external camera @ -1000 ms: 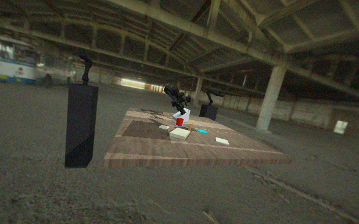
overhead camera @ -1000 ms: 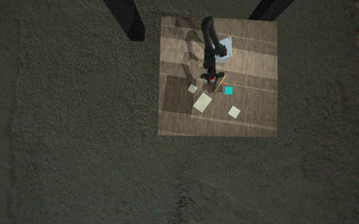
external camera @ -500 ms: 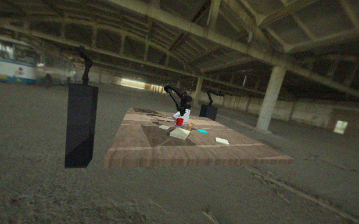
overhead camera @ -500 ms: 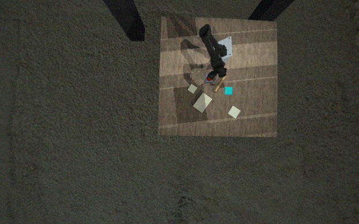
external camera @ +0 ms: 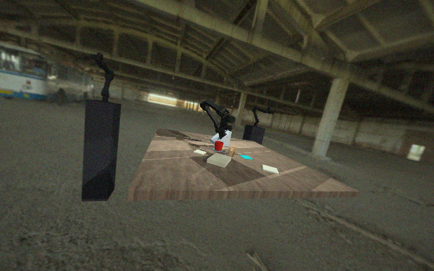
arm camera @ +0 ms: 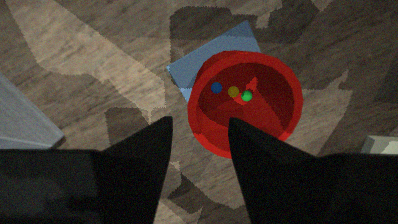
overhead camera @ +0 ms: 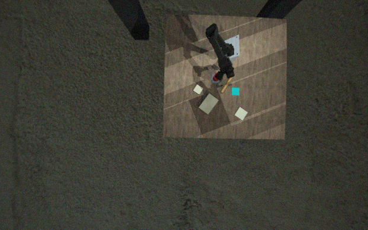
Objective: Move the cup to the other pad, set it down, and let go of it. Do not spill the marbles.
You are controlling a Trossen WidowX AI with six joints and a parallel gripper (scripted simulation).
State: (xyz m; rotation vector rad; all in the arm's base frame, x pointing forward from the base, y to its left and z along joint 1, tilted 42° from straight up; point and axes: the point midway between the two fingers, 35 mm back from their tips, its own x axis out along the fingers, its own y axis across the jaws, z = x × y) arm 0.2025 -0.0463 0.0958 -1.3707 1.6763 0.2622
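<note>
The red cup lies 3 cm ahead of my gripper tip, 2 cm to the right of it and 6 cm below it. Also, from my gripper tip: tan wooden stick 9 cm ahead, 9 cm to the left, 8 cm below; then light blue pad 2 cm ahead, 2 cm to the right, 11 cm below; then teal pad 15 cm ahead, 19 cm to the left, 11 cm below.
</note>
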